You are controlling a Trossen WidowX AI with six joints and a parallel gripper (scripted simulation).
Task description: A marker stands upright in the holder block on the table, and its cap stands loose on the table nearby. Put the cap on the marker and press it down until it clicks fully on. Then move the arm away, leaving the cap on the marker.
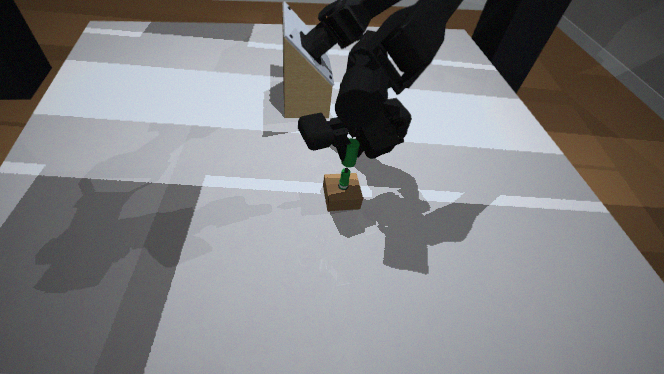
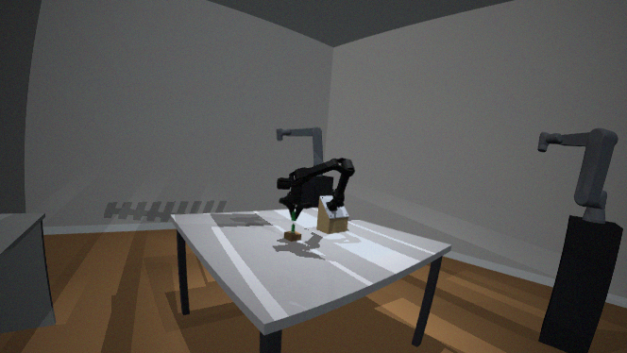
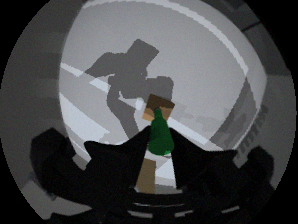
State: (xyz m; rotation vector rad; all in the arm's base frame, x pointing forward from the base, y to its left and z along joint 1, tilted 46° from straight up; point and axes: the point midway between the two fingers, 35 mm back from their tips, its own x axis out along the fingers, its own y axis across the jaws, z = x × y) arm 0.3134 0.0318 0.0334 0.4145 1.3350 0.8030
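My gripper tip is now 50 mm above the green marker. From my gripper tip the other things lie so: brown holder block 100 mm below; green cap 10 mm above.
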